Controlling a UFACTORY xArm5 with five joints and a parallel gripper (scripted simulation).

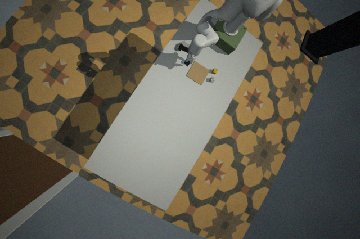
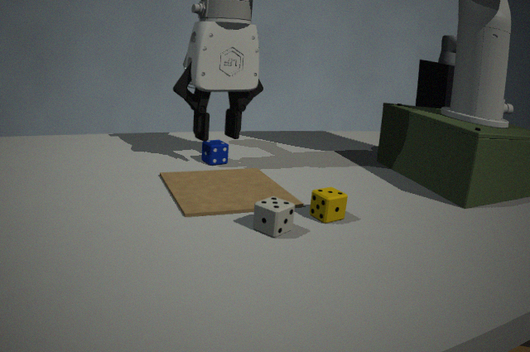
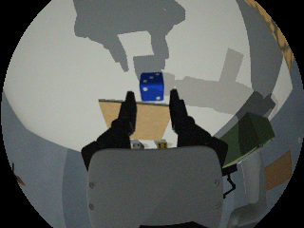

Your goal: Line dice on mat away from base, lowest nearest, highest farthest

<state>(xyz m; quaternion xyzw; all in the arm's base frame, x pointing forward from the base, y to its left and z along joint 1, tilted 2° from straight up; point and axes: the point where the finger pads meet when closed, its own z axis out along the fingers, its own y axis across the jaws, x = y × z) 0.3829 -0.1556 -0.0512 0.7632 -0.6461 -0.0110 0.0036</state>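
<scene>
The blue die is 40 mm below my hand. Round my hand: white die: 240 mm to the left, 40 mm below, 20 mm ahead; then yellow die: 220 mm to the left, 60 mm behind, 40 mm below; then tan mat: 120 mm to the left, 50 mm below, 20 mm ahead.
</scene>
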